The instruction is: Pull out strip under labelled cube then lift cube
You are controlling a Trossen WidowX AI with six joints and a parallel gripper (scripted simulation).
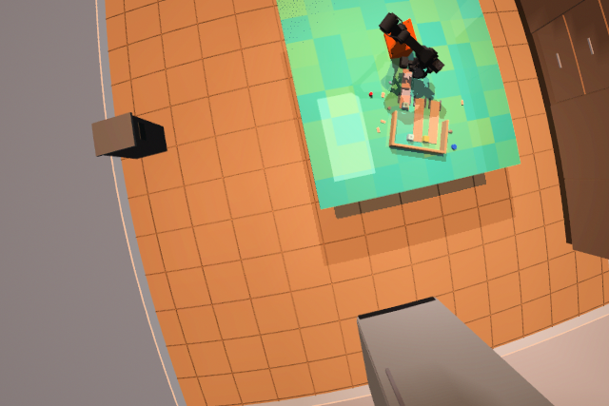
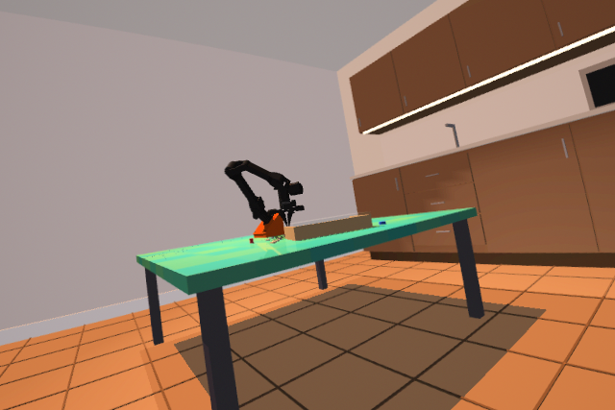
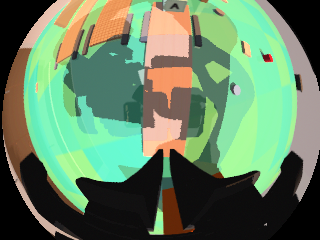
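Right now the strip is 8 cm ahead of my gripper tip, 4 cm to the right of it and 4 cm below it.
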